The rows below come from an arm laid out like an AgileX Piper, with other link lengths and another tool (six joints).
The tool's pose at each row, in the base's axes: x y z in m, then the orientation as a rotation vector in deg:
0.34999 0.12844 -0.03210 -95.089 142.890 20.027
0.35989 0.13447 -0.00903 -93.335 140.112 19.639
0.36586 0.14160 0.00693 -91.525 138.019 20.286
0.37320 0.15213 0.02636 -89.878 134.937 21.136
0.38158 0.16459 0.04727 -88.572 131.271 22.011
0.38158 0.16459 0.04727 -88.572 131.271 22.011
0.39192 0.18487 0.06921 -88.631 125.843 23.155
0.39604 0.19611 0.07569 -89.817 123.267 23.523
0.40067 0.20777 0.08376 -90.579 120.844 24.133
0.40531 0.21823 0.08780 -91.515 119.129 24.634
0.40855 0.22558 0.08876 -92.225 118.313 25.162
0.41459 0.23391 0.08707 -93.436 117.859 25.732
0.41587 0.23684 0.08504 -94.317 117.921 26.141
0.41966 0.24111 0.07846 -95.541 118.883 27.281
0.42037 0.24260 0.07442 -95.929 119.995 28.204
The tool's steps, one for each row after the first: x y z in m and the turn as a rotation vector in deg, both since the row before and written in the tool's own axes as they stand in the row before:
-0.01455 -0.00407 -0.02094 1.816 -2.730 -0.436
-0.01299 -0.00143 -0.01305 0.952 -2.568 -0.014
-0.01814 -0.00138 -0.01453 1.077 -3.251 -0.533
-0.02150 -0.00197 -0.01402 1.086 -3.512 -0.987
0.00000 0.00000 0.00000 0.000 0.000 0.000
-0.02992 -0.00152 -0.01009 0.844 -4.160 -2.531
-0.01361 -0.00011 0.00030 -0.020 -1.329 -1.828
-0.01488 -0.00093 -0.00046 -0.057 -1.488 -1.512
-0.01172 -0.00154 0.00272 -0.285 -0.864 -1.254
-0.00715 -0.00118 0.00360 -0.451 -0.365 -0.666
-0.00698 -0.00363 0.00685 -0.821 0.126 -0.696
-0.00150 -0.00047 0.00345 -0.701 0.359 -0.292
-0.00058 -0.00253 0.00832 -1.572 0.898 0.185
0.00079 -0.00036 0.00428 -1.074 0.637 0.603

